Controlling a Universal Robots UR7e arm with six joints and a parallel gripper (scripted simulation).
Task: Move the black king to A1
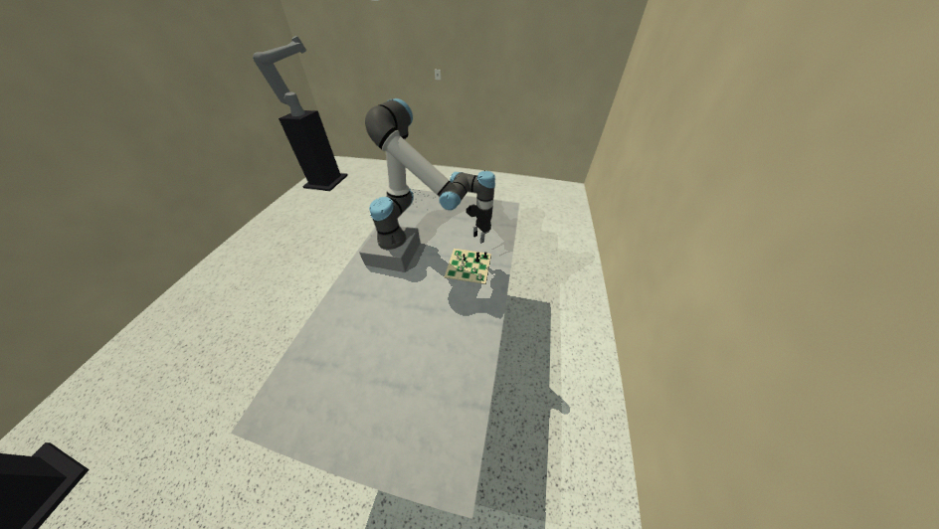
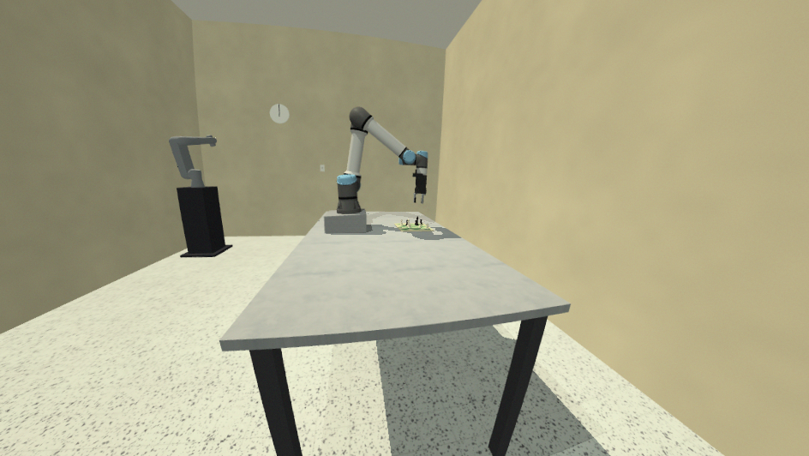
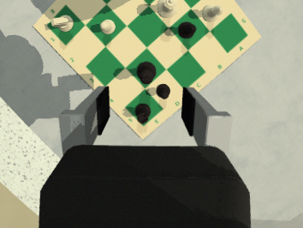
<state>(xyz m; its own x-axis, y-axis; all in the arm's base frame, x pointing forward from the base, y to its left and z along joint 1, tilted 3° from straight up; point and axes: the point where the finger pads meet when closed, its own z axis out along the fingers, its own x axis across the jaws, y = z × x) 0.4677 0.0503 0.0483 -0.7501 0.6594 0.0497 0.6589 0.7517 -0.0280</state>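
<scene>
Right now my hand is 14 cm above the black king. From my hand the other things lie so: chessboard 18 cm below, 4 cm to the right, 4 cm behind; then pale piece 16 cm below, 12 cm to the right, 4 cm ahead.
</scene>
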